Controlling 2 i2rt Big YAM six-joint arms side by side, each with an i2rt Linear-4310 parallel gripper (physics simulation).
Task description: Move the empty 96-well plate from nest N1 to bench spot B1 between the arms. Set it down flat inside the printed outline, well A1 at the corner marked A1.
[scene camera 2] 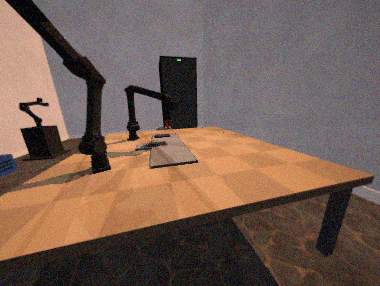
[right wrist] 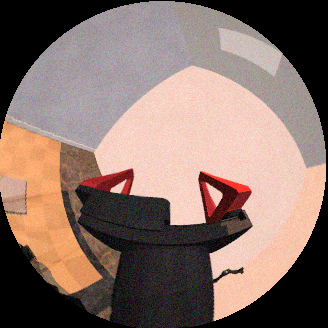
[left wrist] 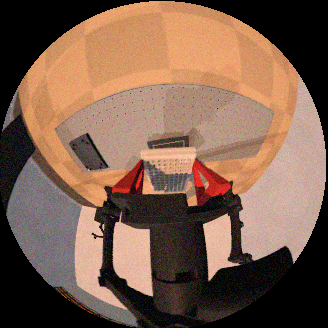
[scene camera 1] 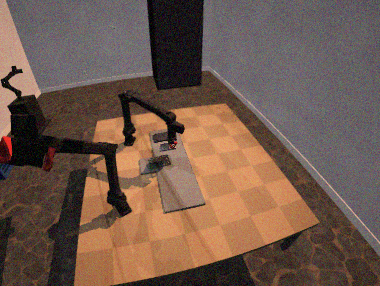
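Seen in the pictures: left gripper, between the fingertips: (scene camera 2: 168, 127) (left wrist: 168, 160) (scene camera 1: 172, 145); right gripper, between the fingertips: (right wrist: 166, 173) (scene camera 1: 32, 161); left arm's base, origin of its link: (scene camera 2: 133, 139) (scene camera 1: 130, 141); right arm's base, origin of its link: (scene camera 2: 101, 167) (scene camera 1: 123, 208).
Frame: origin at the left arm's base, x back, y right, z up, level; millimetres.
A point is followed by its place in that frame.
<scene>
The 96-well plate (scene camera 1: 165, 147) {x -398, y 221, z 147 mm} (left wrist: 168, 167) {x -439, y 195, z 152 mm} is pale and many-holed. It is between the red fingers of my left gripper (scene camera 1: 172, 145) {x -450, y 192, z 147 mm} (scene camera 2: 168, 123) {x -450, y 192, z 147 mm} (left wrist: 168, 167) {x -450, y 192, z 147 mm}, which is shut on it and holds it raised over the grey perforated board (scene camera 1: 182, 187) {x -560, y 491, z 13 mm} (scene camera 2: 172, 156) {x -560, y 552, z 13 mm} (left wrist: 120, 110) {x -475, y 69, z 13 mm}. Nest N1 (scene camera 1: 161, 136) {x -293, y -75, z 25 mm} (scene camera 2: 162, 135) {x -306, y -62, z 25 mm} (left wrist: 86, 154) {x -306, y -74, z 25 mm} is a dark, empty block, at the left in the left wrist view. Bench spot B1 (scene camera 1: 162, 160) {x -364, y 232, z 15 mm} (left wrist: 175, 141) {x -412, y 239, z 15 mm} is a dark patch with a pale outline, partly hidden behind the plate in the left wrist view. Mark A1 is not readable. My right gripper (scene camera 1: 27, 156) {x -296, y 1124, z 852 mm} (right wrist: 166, 173) {x -296, y 1124, z 852 mm} is open and empty, well away from the plate.
A wooden checkered table (scene camera 1: 260, 200) {x -1118, y 558, z 0 mm} (scene camera 2: 280, 165) {x -1177, y 641, z 0 mm} (left wrist: 125, 45) {x -662, y 42, z 0 mm} carries the board. A pale flat piece (scene camera 1: 146, 167) {x -252, y 324, z 13 mm} adjoins the board beside B1. A tall black cabinet (scene camera 1: 176, 45) (scene camera 2: 178, 90) stands behind the table. The right arm reaches across the left side of scene camera 1.
</scene>
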